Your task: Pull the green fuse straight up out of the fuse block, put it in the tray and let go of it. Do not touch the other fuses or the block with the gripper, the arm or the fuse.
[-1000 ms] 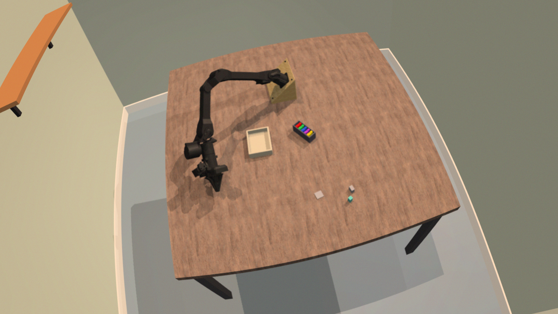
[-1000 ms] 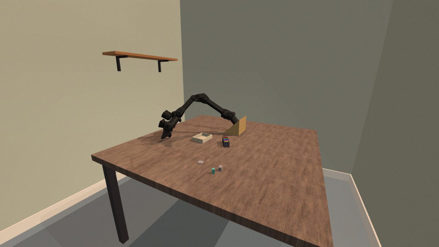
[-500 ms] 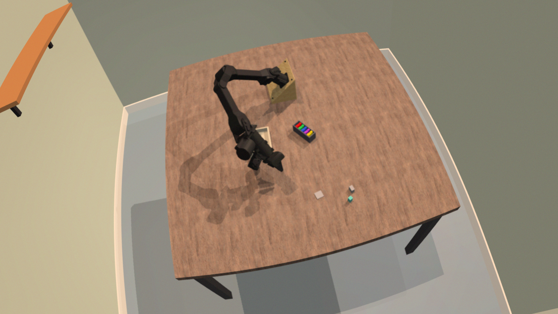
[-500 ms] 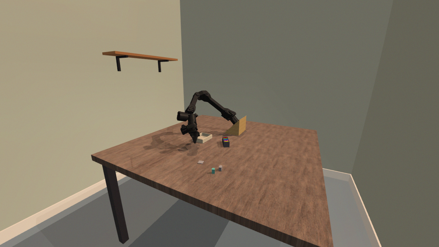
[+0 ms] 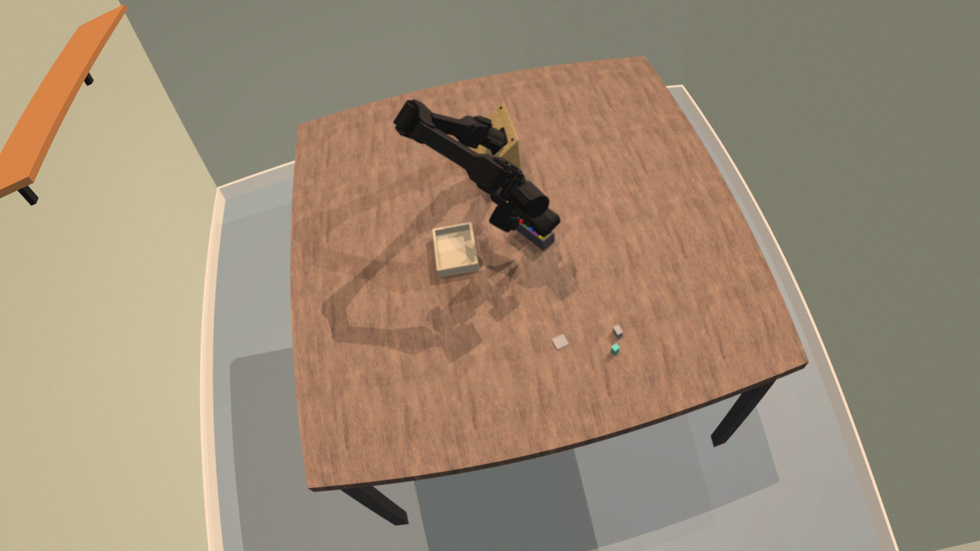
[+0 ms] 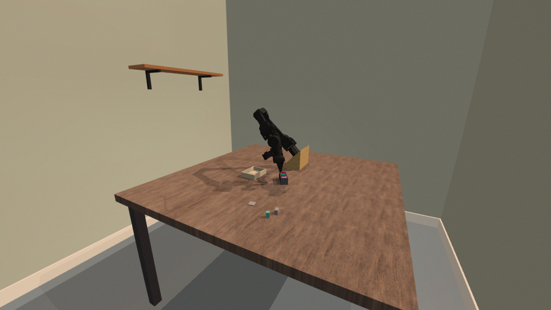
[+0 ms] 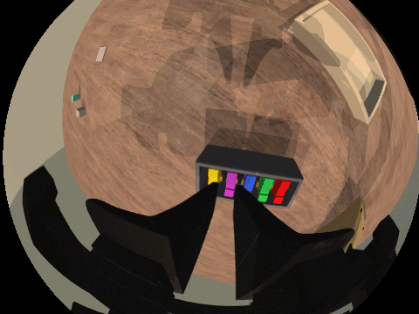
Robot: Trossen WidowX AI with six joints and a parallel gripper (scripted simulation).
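Now: the green fuse 40 mm behind my gripper tip and 40 mm below it. The rest, counted from my gripper tip: blue fuse 30 mm behind, 10 mm to the left, 40 mm below; red fuse 50 mm behind, 10 mm to the right, 40 mm below; purple fuse 10 mm behind, 20 mm to the left, 40 mm below.
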